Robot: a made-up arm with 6 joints. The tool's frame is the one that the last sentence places.
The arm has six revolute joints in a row. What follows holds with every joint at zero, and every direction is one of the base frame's. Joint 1 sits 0.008 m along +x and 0.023 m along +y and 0.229 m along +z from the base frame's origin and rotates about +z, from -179.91 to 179.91 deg. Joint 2 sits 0.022 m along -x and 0.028 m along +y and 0.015 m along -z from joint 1 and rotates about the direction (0, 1, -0.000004), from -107.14 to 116.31 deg. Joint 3 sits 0.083 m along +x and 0.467 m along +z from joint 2 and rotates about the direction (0, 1, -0.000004), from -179.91 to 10.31 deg. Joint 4 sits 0.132 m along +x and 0.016 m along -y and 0.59 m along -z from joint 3 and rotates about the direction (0, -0.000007, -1), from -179.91 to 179.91 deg. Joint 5 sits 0.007 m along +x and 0.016 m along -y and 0.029 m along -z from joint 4 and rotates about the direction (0, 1, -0.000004), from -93.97 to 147.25 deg. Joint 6 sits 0.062 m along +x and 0.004 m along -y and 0.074 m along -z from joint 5 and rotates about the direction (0, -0.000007, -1), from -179.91 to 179.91 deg. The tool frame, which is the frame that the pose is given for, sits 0.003 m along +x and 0.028 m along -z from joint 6; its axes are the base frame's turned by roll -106.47, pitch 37.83 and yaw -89.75 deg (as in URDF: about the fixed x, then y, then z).
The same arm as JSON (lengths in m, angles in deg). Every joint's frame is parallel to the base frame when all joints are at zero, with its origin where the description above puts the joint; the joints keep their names.
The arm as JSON. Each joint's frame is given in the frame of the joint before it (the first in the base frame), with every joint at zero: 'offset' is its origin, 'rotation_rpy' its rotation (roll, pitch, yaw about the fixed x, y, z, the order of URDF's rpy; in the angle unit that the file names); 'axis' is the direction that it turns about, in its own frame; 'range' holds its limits. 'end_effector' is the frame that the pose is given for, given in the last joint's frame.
{"length_unit": "m", "angle_unit": "deg", "chain": [{"id": "joint 1", "offset": [0.008, 0.023, 0.229], "rotation_rpy": [0.0, 0.0, 0.0], "axis": "+z", "range": [-179.91, 179.91]}, {"id": "joint 2", "offset": [-0.022, 0.028, -0.015], "rotation_rpy": [0.0, 0.0, 0.0], "axis": "+y", "range": [-107.14, 116.31]}, {"id": "joint 3", "offset": [0.083, 0.0, 0.467], "rotation_rpy": [0.0, 0.0, 0.0], "axis": "+y", "range": [-179.91, 10.31]}, {"id": "joint 4", "offset": [0.132, -0.016, -0.59], "rotation_rpy": [0.0, 0.0, 0.0], "axis": "-z", "range": [-179.91, 179.91]}, {"id": "joint 5", "offset": [0.007, -0.016, -0.029], "rotation_rpy": [0.0, 0.0, 0.0], "axis": "+y", "range": [-93.97, 147.25]}, {"id": "joint 6", "offset": [0.062, -0.004, -0.074], "rotation_rpy": [0.0, 0.0, 0.0], "axis": "-z", "range": [-179.91, 179.91]}], "end_effector": {"offset": [0.003, 0.0, -0.028], "rotation_rpy": [-106.47, 37.83, -89.75]}}
